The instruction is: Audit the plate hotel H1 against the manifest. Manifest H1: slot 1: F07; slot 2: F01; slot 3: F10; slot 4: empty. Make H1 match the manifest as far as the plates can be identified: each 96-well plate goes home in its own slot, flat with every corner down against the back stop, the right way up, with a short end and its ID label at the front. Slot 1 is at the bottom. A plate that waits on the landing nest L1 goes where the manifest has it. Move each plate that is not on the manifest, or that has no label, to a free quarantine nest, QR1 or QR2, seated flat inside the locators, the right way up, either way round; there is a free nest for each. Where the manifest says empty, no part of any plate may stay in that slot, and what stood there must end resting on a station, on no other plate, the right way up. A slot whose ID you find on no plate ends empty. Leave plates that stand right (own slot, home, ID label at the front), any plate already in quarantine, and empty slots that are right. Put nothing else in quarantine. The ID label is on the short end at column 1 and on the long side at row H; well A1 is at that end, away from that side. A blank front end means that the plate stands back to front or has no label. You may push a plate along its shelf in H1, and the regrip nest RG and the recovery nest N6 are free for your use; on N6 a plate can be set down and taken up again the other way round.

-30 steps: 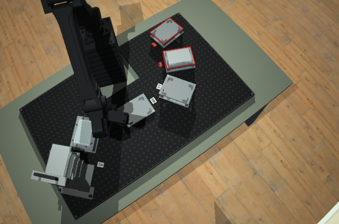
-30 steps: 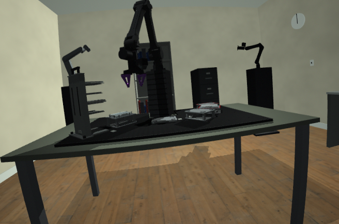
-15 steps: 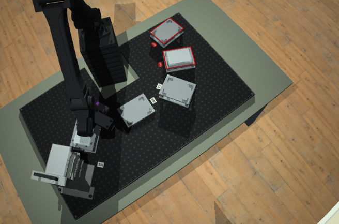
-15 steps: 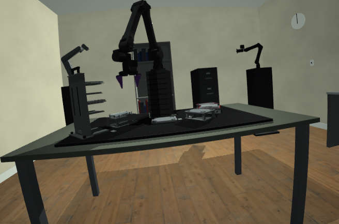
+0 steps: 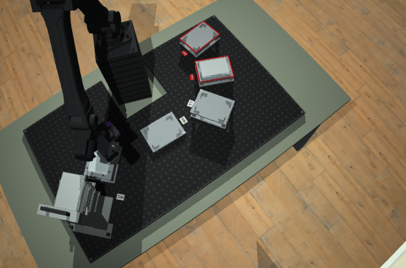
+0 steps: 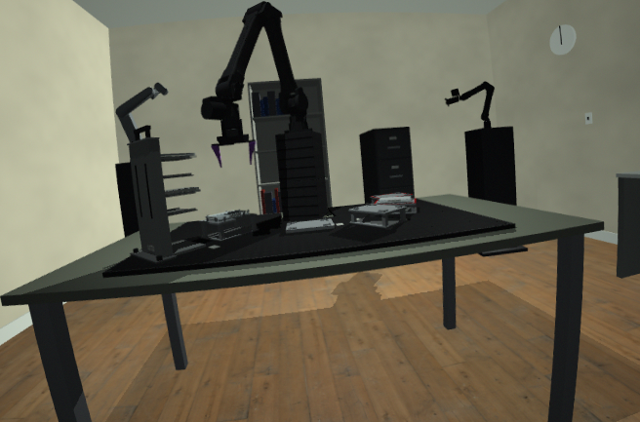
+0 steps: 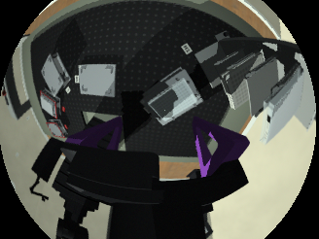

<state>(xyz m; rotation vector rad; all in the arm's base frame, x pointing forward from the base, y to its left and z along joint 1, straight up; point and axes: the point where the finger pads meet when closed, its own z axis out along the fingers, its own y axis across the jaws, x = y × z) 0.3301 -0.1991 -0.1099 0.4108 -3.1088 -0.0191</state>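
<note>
My hand is 4 cm past the regrip nest RG, 6 cm to the left of it and 19 cm above it. Also, from my hand: plate hotel H1: 17 cm ahead, 22 cm to the right, 8 cm below; recovery nest N6: 5 cm behind, 22 cm to the left, 24 cm below; grey 96-well plate: 11 cm ahead, 17 cm to the right, 4 cm above.
</note>
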